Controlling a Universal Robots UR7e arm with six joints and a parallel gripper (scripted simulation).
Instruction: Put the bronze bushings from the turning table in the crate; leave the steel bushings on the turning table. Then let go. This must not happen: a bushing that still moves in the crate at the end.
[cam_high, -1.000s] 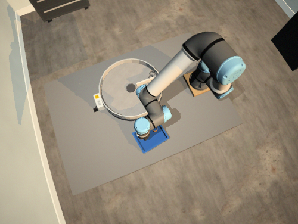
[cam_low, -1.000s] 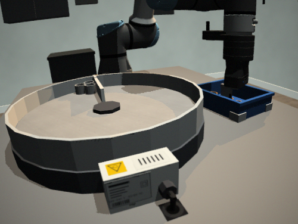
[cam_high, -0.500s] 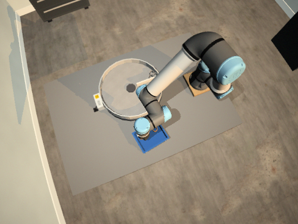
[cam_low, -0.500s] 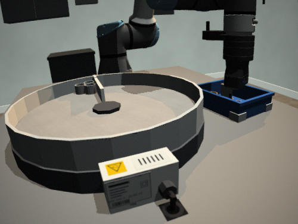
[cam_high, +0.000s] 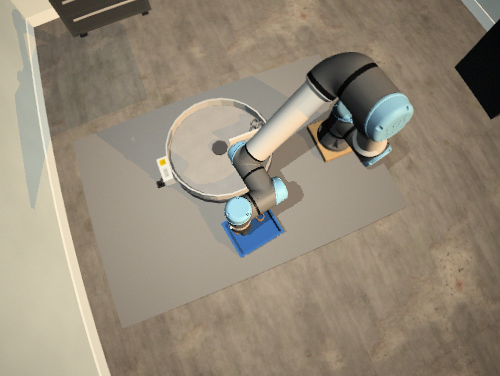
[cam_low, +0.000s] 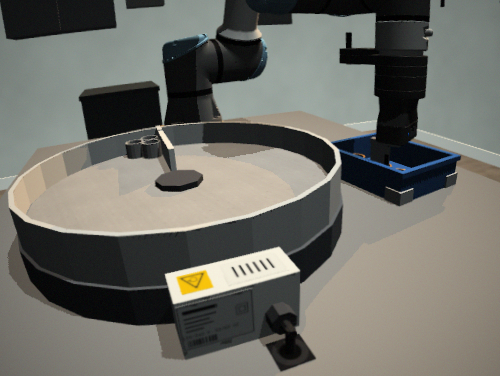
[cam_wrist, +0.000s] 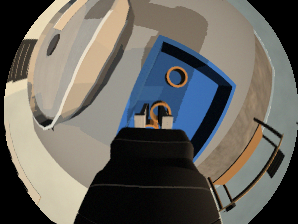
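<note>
The blue crate is 2 cm behind my hand, 3 cm to the left of it and 1 cm below it. Round my hand: round turning table (5 cm behind, 31 cm to the right, 2 cm above).
</note>
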